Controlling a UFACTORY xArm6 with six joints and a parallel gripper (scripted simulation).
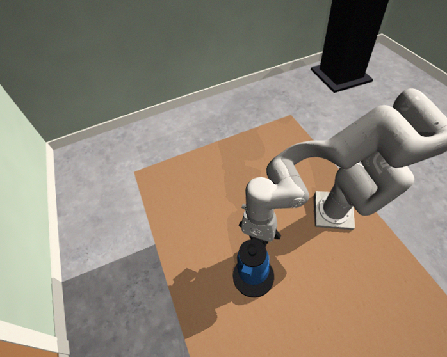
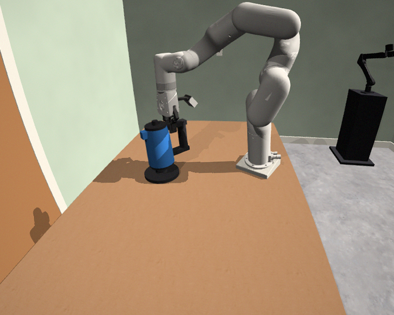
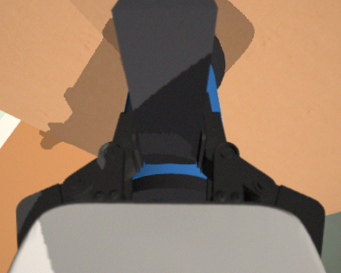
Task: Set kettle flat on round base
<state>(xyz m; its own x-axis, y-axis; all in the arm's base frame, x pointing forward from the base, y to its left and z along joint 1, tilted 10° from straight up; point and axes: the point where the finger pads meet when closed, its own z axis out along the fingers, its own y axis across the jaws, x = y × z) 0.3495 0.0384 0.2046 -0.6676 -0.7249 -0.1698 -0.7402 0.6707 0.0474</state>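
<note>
The blue kettle lies 20 mm ahead of my hand, 20 mm to the left of it and 50 mm below it. The rest, counted from my hand: round black base (40 mm ahead, 50 mm to the left, 190 mm below).
</note>
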